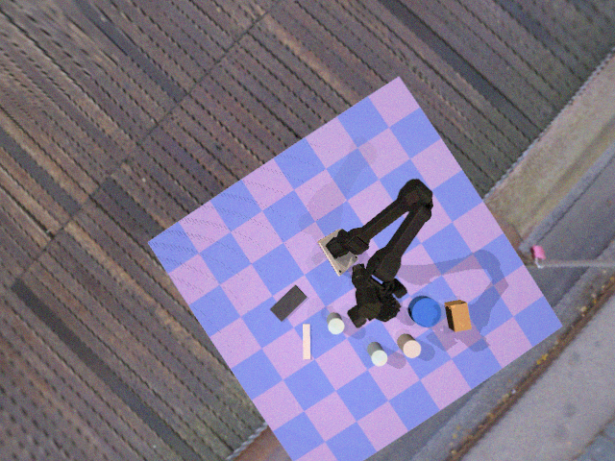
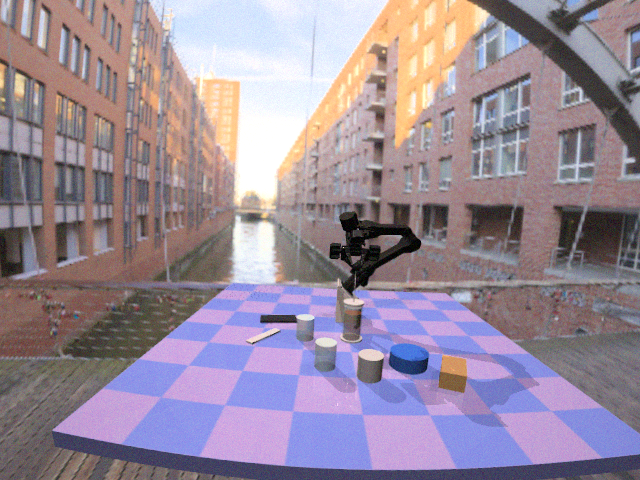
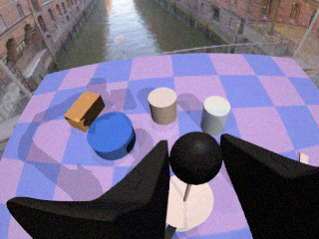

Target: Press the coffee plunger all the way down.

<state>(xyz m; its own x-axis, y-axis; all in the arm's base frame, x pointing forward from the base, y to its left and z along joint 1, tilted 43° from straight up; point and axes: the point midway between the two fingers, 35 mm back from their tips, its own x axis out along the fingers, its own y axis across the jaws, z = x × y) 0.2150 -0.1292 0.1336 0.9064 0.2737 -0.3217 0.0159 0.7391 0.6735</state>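
Now: the coffee press 2 cm behind my gripper tip, 1 cm to the left of it and 14 cm below it. From my gripper tip the other things lie so: blue disc: 19 cm ahead, 16 cm to the left, 25 cm below.
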